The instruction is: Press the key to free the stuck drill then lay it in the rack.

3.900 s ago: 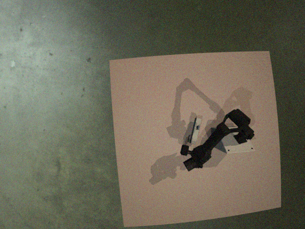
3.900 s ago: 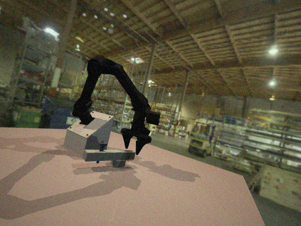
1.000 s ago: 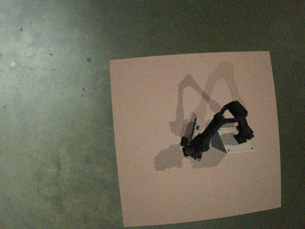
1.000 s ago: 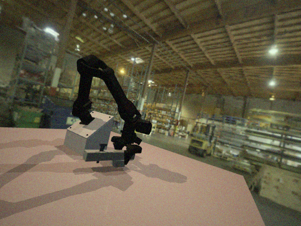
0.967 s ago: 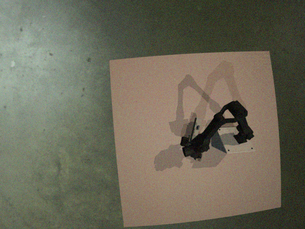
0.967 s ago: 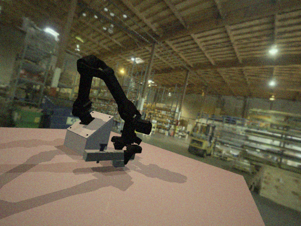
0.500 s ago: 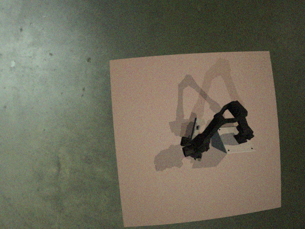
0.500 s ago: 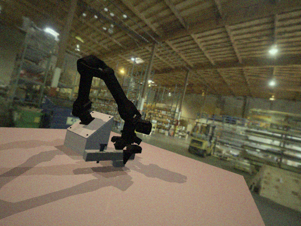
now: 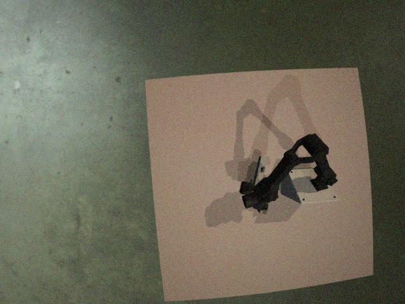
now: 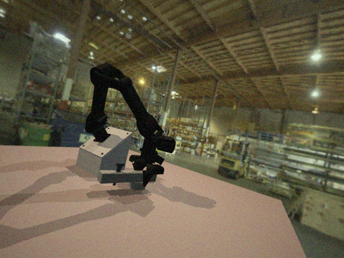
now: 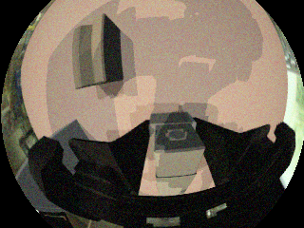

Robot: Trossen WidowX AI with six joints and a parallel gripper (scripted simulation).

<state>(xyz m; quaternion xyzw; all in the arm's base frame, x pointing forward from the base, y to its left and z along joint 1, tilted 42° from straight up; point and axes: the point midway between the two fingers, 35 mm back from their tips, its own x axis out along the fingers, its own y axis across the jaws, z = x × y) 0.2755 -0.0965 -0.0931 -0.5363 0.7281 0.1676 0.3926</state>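
The drill lies 2 cm behind my gripper tip, 5 cm to the right of it and 3 cm above it. From my gripper tip the other things lie so: dark key 4 cm behind, 10 cm to the right, 5 cm above; then grey rack 3 cm behind, 11 cm to the left.
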